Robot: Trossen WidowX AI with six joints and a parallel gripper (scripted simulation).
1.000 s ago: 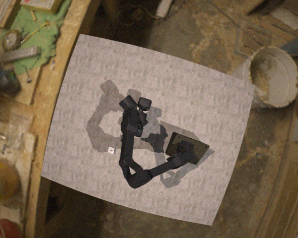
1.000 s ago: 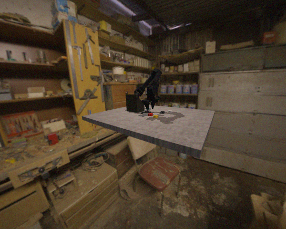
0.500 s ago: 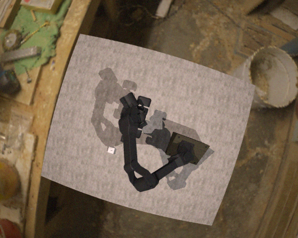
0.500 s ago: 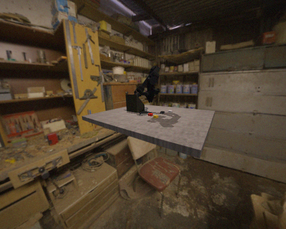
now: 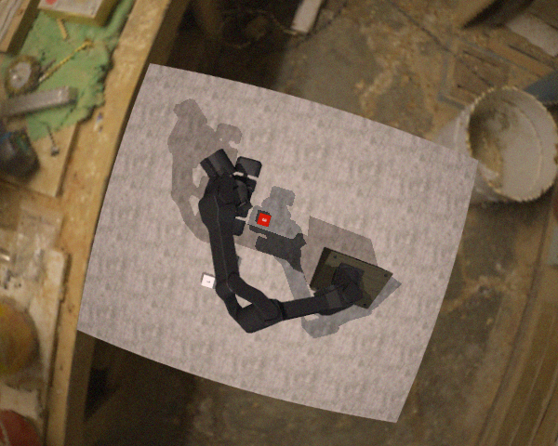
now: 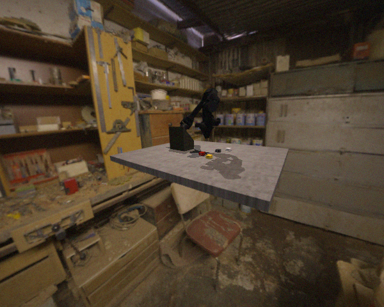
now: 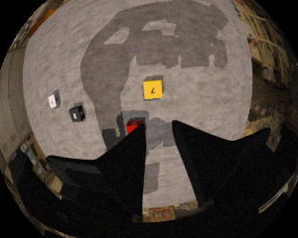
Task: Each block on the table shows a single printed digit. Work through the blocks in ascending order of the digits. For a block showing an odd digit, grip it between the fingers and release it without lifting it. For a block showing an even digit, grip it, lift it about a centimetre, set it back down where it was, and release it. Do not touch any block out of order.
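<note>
Right now the yellow block is 20 mm ahead of my gripper tip and 120 mm below it. From my gripper tip the other things lie so: white block: 20 mm ahead, 260 mm to the left, 120 mm below; then red block: 70 mm behind, 30 mm to the left, 120 mm below; then dark block: 20 mm behind, 180 mm to the left, 120 mm below.
</note>
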